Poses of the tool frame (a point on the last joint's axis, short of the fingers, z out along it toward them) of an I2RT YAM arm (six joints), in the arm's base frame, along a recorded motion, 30 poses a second.
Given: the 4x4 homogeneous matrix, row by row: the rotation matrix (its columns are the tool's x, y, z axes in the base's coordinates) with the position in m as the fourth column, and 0 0 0 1 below. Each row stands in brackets.
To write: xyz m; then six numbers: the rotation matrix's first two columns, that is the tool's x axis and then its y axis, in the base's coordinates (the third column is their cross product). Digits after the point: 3 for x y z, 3 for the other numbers.
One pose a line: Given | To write
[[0.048, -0.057, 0.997, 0.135], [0.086, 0.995, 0.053, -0.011], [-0.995, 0.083, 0.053, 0.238], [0, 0, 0, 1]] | 0.135, -0.011, 0.238, 0.048, 0.086, -0.995, -0.057, 0.995, 0.083
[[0.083, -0.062, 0.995, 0.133], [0.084, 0.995, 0.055, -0.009], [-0.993, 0.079, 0.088, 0.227], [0, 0, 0, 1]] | 0.133, -0.009, 0.227, 0.083, 0.084, -0.993, -0.062, 0.995, 0.079
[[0.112, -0.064, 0.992, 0.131], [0.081, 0.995, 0.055, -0.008], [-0.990, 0.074, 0.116, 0.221], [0, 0, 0, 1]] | 0.131, -0.008, 0.221, 0.112, 0.081, -0.990, -0.064, 0.995, 0.074
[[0.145, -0.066, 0.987, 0.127], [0.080, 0.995, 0.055, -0.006], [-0.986, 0.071, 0.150, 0.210], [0, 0, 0, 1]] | 0.127, -0.006, 0.210, 0.145, 0.080, -0.986, -0.066, 0.995, 0.071
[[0.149, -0.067, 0.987, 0.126], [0.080, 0.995, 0.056, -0.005], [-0.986, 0.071, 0.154, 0.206], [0, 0, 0, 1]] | 0.126, -0.005, 0.206, 0.149, 0.080, -0.986, -0.067, 0.995, 0.071
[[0.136, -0.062, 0.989, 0.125], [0.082, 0.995, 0.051, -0.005], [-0.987, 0.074, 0.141, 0.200], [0, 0, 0, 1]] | 0.125, -0.005, 0.200, 0.136, 0.082, -0.987, -0.062, 0.995, 0.074
